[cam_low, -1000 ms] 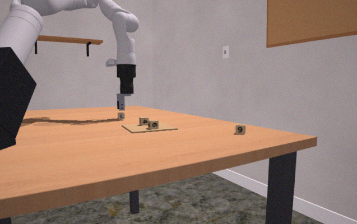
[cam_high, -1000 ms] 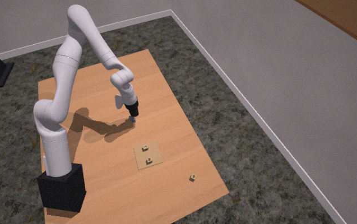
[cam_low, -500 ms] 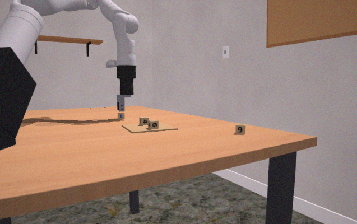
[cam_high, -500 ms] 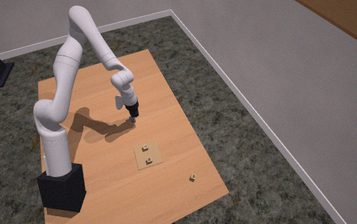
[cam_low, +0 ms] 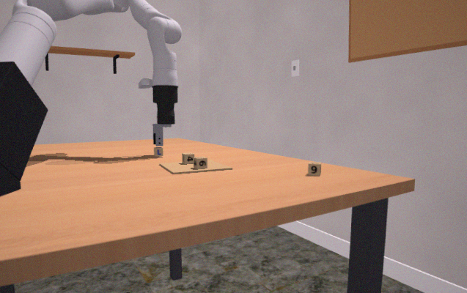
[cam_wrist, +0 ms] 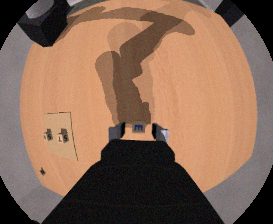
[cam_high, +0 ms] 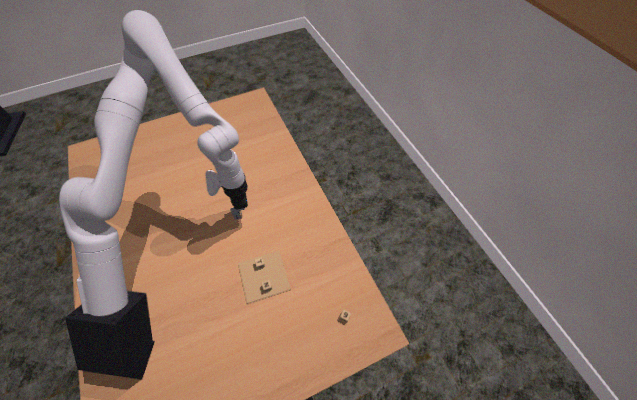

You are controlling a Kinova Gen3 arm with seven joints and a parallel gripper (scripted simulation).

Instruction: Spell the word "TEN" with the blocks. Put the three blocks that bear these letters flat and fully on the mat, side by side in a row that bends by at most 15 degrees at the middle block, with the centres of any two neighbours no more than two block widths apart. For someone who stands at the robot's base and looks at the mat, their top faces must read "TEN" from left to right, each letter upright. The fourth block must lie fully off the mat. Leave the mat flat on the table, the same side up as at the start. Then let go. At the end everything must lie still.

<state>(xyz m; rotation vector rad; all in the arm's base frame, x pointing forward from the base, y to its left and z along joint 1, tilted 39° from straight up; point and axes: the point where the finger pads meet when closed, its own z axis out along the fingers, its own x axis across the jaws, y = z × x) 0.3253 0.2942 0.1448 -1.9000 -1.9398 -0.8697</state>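
The mat is 80 mm ahead of my hand, 240 mm to the right of it and 50 mm below it.
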